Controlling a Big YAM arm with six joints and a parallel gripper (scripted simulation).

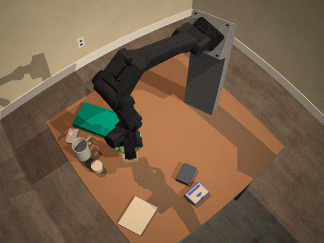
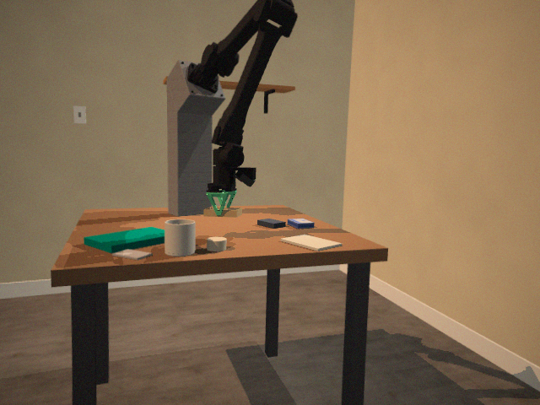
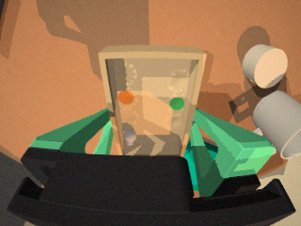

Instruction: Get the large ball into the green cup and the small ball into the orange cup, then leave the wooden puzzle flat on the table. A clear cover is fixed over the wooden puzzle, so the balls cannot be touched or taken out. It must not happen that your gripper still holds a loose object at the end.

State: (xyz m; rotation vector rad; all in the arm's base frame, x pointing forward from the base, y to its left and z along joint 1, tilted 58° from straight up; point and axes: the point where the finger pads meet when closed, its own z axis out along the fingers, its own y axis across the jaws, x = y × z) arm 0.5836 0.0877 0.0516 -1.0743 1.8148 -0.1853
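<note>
Right now the wooden puzzle is 1 cm below my hand. The rest, counted from my hand: dark box: 20 cm behind, 17 cm to the left, 7 cm below; grey mug: 20 cm ahead, 10 cm to the right, 4 cm below; grey cube: 14 cm to the right, 8 cm below.
</note>
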